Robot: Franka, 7 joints.
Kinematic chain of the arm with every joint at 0, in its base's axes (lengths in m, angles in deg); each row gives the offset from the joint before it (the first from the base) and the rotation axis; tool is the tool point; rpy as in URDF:
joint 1: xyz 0 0 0.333 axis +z
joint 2: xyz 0 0 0 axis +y
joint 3: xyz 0 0 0.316 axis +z
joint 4: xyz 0.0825 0 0 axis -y
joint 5: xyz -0.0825 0 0.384 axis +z
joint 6: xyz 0 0 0 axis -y
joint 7: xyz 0.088 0 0 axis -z
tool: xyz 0 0 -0.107 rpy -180 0 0
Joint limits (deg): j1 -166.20..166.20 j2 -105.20..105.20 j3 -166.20..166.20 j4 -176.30..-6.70 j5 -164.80..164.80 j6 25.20..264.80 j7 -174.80..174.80
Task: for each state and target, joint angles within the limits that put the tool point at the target. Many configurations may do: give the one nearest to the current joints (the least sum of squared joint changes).
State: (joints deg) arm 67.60 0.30 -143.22 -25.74 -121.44 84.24 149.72
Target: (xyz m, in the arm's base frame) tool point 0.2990 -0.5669 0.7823
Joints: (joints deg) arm 94.68 -23.73 -130.87 -61.42 -113.15 83.81 149.72
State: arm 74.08 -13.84 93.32 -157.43 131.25 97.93 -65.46
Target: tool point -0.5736 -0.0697 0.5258
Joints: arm 80.98 -5.15 96.71 -121.36 135.64 89.94 -65.46
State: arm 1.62 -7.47 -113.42 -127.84 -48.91 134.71 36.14
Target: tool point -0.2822 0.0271 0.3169
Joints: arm -24.31 30.67 -141.56 -164.92 -47.86 100.07 36.14
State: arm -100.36 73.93 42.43 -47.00 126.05 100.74 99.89
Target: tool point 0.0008 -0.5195 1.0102
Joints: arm -108.71 29.03 48.13 -24.86 133.38 119.45 99.89
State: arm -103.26 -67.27 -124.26 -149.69 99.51 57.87 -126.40
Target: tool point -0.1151 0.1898 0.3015
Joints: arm -143.83 -60.38 -133.14 -173.45 83.11 25.25 -126.40
